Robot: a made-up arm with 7 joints. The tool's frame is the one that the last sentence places.
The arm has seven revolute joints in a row. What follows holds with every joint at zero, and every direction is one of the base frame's. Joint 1 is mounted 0.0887 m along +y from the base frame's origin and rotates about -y. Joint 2 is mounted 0.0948 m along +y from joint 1 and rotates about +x. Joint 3 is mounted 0.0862 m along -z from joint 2 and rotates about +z. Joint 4 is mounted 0.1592 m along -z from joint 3 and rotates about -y. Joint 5 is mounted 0.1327 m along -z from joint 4 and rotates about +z. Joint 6 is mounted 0.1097 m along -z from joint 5 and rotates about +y. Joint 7 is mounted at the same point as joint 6 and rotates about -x. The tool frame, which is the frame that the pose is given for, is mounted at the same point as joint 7; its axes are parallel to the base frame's.
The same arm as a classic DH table. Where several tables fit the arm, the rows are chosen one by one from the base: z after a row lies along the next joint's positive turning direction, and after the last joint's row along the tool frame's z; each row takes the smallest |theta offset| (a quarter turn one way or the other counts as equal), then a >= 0, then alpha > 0; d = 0 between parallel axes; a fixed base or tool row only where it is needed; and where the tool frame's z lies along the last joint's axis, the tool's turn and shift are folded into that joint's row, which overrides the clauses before.
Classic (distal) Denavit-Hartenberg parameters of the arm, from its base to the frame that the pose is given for. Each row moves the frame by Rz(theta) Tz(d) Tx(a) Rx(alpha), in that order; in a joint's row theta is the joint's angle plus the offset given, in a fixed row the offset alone. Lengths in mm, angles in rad.
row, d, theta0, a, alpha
base (fixed), 0, 0, 0, 1.5708
joint 1, -183.5, 1.5708, 0, 1.5708
joint 2, 0, 1.5708, 0, 1.5708
joint 3, -245.4, 1.5708, 0, 1.5708
joint 4, 0, 0, 0, -1.5708
joint 5, -242.4, 0, 0, -1.5708
joint 6, 0, -1.5708, 0, 1.5708
joint 7, 0, 1.5708, 0, 1.5708
tool (fixed), 0, -1.5708, 0, 0

